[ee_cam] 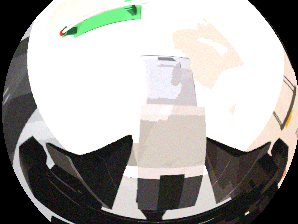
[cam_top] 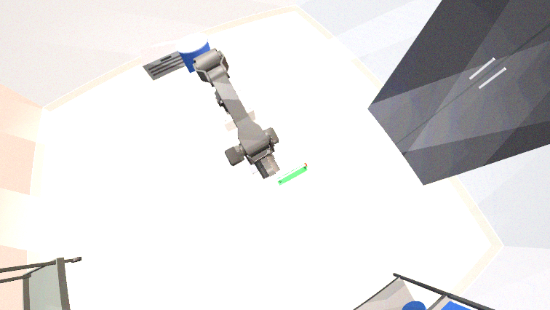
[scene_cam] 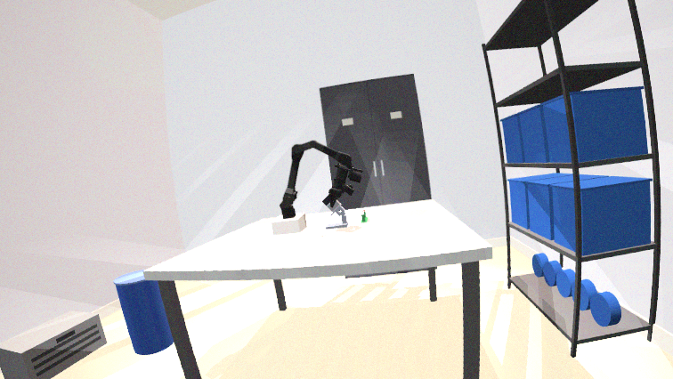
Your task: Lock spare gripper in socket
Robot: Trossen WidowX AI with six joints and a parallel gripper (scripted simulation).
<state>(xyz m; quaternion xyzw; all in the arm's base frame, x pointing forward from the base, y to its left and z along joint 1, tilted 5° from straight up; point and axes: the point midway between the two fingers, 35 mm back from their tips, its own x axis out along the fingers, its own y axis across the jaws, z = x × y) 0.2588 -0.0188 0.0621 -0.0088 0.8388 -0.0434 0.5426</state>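
The spare gripper lies 1 cm ahead of my gripper tip and 1 cm above it. Round my gripper tip: mount 6 cm below, 2 cm ahead; then translucent green bar 15 cm ahead, 10 cm to the left, 9 cm below.
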